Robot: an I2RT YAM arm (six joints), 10 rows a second.
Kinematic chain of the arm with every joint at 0, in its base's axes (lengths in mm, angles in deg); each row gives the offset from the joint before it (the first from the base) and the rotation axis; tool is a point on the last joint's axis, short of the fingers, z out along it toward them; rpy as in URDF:
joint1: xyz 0 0 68 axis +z
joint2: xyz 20 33.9 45.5 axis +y
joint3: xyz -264 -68.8 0 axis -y
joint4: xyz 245 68.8 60 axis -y
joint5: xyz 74 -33.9 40.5 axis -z
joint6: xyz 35.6 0 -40.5 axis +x
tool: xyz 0 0 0 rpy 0 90 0
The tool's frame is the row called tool.
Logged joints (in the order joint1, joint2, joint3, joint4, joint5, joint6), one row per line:
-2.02, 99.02, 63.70, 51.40, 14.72, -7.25
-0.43, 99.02, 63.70, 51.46, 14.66, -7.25
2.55, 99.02, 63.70, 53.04, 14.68, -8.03
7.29, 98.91, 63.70, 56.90, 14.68, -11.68
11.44, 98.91, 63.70, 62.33, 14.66, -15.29
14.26, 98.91, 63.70, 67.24, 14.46, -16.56
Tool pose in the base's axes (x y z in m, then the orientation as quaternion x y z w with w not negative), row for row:
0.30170, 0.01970, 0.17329, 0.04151, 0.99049, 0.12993, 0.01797
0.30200, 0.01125, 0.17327, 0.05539, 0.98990, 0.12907, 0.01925
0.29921, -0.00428, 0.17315, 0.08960, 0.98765, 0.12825, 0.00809
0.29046, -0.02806, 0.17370, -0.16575, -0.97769, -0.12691, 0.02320
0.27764, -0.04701, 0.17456, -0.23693, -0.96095, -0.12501, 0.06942
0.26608, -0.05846, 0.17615, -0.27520, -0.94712, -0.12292, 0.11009
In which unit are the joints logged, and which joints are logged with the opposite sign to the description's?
The joints are logged in degrees. Opposite sign: joint1, joint4, joint5, joint6.
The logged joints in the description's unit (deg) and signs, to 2 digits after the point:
2.02, 99.02, 63.70, -51.40, -14.72, 7.25
0.43, 99.02, 63.70, -51.46, -14.66, 7.25
-2.55, 99.02, 63.70, -53.04, -14.68, 8.03
-7.29, 98.91, 63.70, -56.90, -14.68, 11.68
-11.44, 98.91, 63.70, -62.33, -14.66, 15.29
-14.26, 98.91, 63.70, -67.24, -14.46, 16.56

